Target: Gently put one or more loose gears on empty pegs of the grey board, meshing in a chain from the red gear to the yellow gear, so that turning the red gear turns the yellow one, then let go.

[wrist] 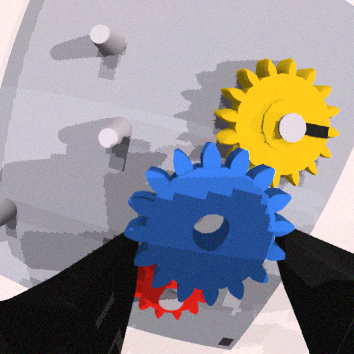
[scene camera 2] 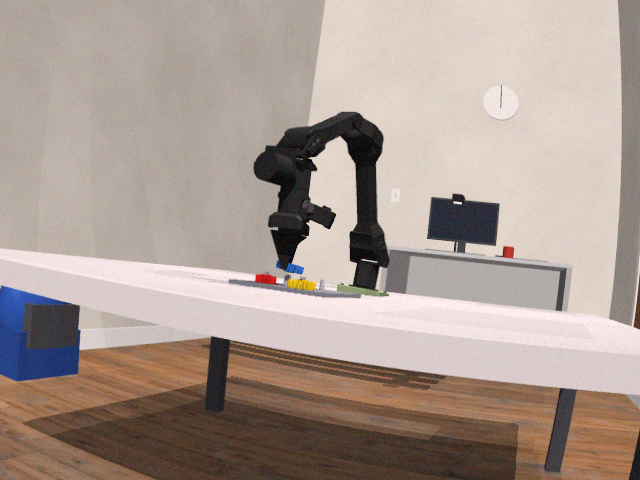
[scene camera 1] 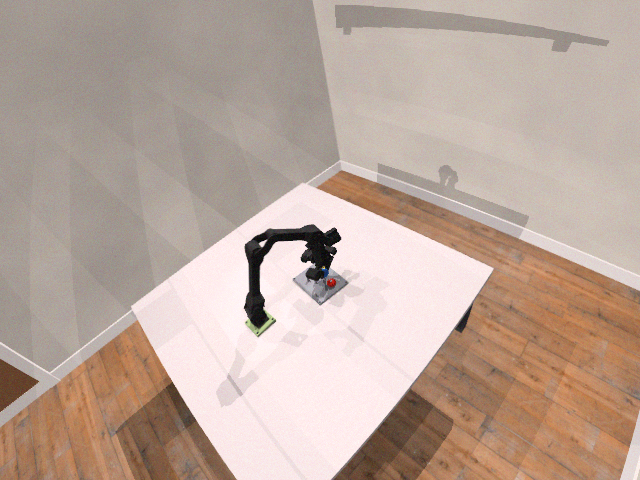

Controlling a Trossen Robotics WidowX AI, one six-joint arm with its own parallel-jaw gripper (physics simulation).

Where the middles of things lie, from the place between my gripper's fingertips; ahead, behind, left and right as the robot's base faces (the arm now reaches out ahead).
I see my gripper 10 mm to the right of the blue gear [wrist: 222,258]. From my hand the other things lie so: red gear [wrist: 149,296] (40 mm to the right, 20 mm below, 10 mm behind); then yellow gear [wrist: 256,108] (40 mm to the left, 20 mm below, 20 mm ahead); then grey board [scene camera 1: 324,292] (40 mm below, 20 mm to the left, 20 mm behind).
